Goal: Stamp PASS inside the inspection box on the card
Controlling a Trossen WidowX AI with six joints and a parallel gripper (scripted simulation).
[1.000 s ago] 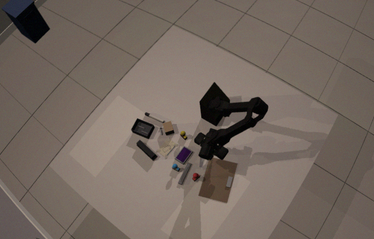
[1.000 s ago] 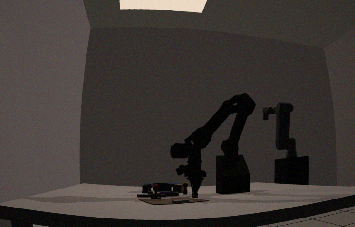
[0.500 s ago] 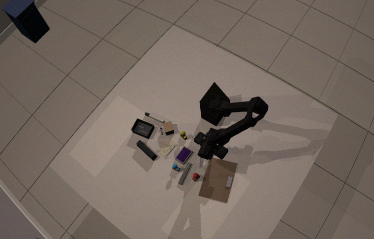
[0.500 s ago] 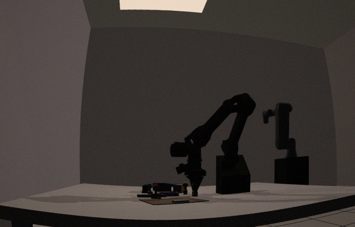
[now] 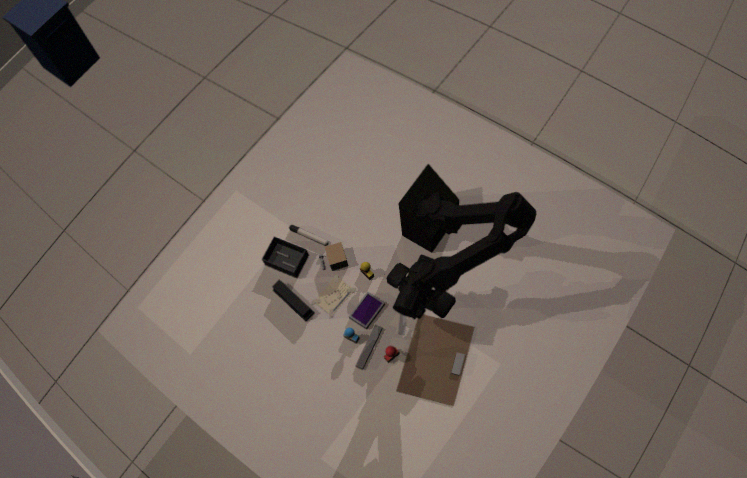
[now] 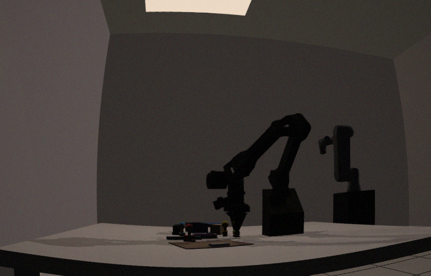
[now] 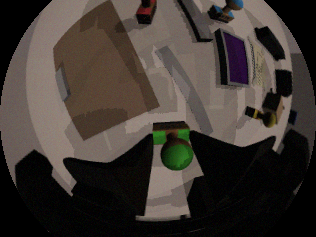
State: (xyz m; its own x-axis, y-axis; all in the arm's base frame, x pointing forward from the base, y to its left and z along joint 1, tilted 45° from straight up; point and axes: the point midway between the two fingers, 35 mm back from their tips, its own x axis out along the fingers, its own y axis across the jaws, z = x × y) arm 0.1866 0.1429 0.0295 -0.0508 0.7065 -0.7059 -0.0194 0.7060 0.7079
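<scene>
Now: gripper tip 10 cm short of the purple ink pad, 11 cm to the left of it and 3 cm above it. From my gripper tip the other things lie so: yellow stamp (1 cm ahead, 18 cm to the right, 2 cm below); green-knobbed stamp (right at my gripper tip); red stamp (17 cm ahead, 2 cm to the left, 2 cm below).
</scene>
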